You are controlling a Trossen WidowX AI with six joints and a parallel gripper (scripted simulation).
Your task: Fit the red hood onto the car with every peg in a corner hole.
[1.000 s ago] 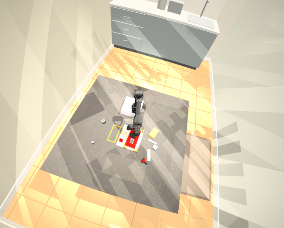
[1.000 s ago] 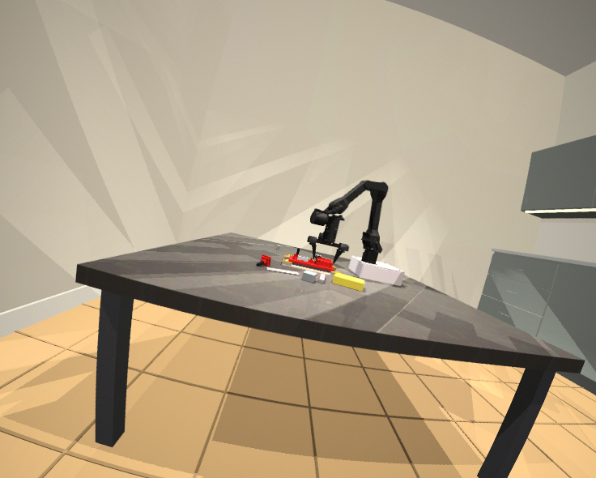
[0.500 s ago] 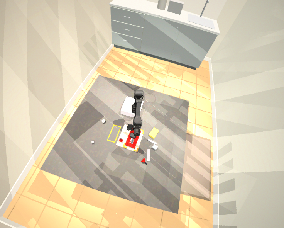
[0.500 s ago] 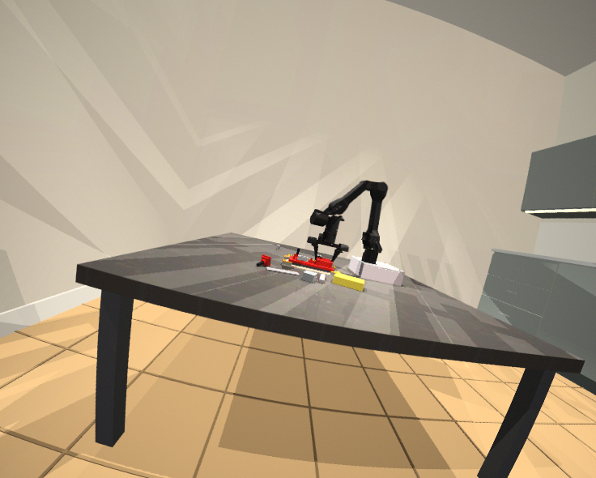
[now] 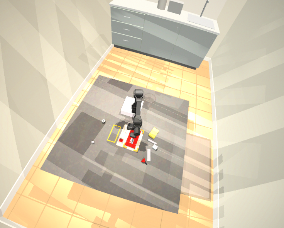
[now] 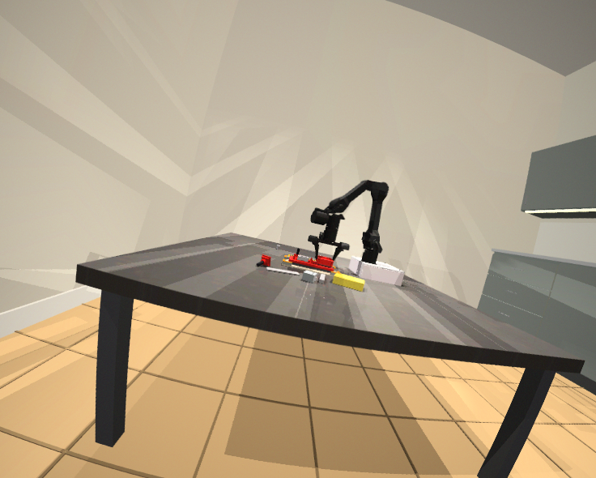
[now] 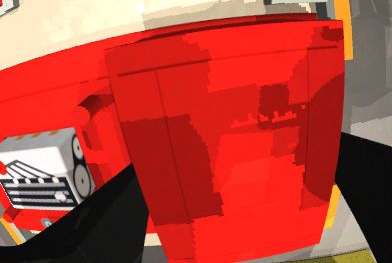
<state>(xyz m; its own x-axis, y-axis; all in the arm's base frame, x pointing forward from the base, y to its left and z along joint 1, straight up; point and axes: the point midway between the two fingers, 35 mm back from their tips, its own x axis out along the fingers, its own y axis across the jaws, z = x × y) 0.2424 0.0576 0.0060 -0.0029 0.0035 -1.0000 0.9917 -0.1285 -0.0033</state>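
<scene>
My gripper tip is now 100 mm short of the white engine block and 20 mm above it. From my gripper tip the other things lie so: red hood: right at my gripper tip; yellow block: 210 mm to the left, 60 mm behind, 30 mm below; cream jig: 60 mm ahead, 30 mm below, 20 mm to the right.
</scene>
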